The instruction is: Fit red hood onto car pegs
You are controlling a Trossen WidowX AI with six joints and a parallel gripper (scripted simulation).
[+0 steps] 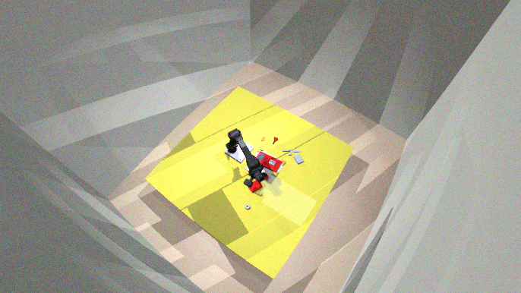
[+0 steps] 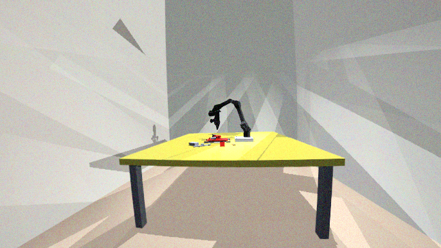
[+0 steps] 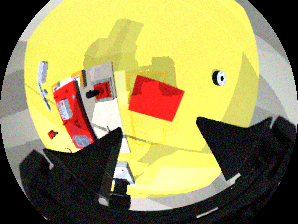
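Now: the red hood 10 mm ahead of my gripper tip and 90 mm below it. Round my gripper tip: peach piece 170 mm behind, 410 mm to the left, 100 mm below; then white jig 10 mm behind, 210 mm to the left, 90 mm below.
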